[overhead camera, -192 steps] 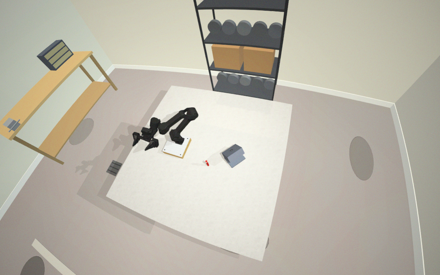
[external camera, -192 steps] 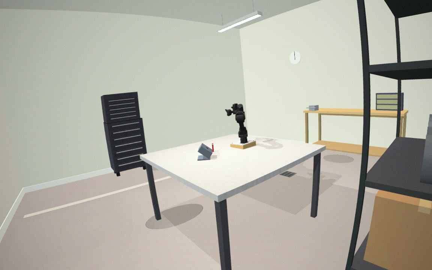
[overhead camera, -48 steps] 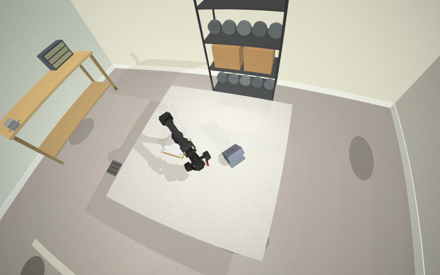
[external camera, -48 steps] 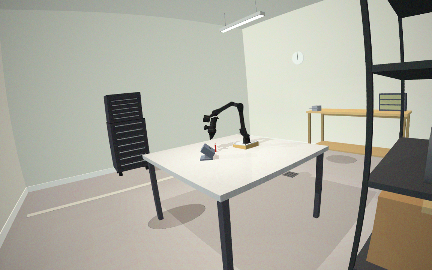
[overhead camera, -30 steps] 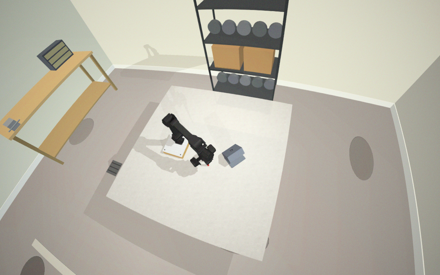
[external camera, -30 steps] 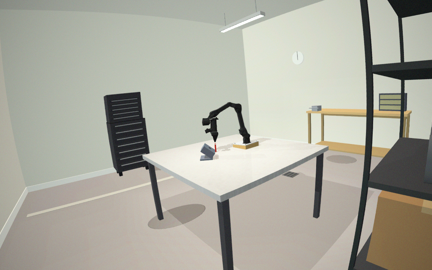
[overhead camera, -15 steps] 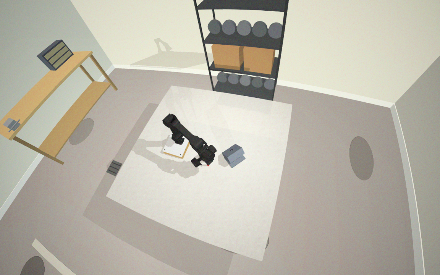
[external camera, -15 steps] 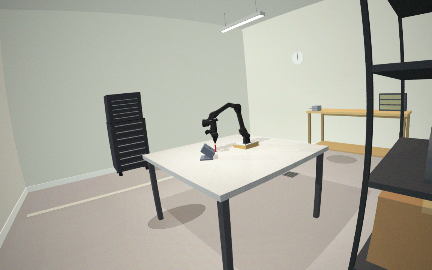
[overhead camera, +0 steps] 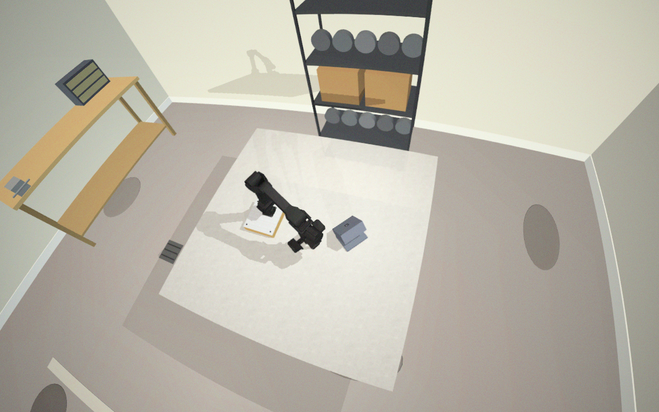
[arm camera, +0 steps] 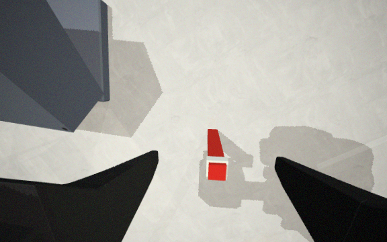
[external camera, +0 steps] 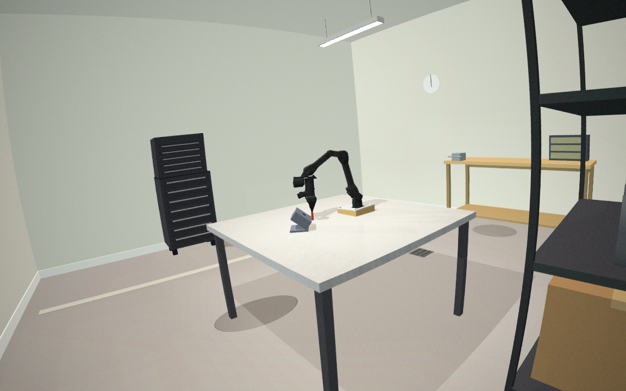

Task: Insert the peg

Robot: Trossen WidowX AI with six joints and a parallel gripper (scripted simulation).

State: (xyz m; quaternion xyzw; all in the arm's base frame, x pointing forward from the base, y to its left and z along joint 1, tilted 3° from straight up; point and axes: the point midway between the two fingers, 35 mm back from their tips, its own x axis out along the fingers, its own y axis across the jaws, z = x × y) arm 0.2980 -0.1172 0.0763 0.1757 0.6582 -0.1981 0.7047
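My gripper tip is 10 mm above the red square peg. The rest, counted from my gripper tip: grey sloped panel 160 mm ahead, 120 mm to the left.
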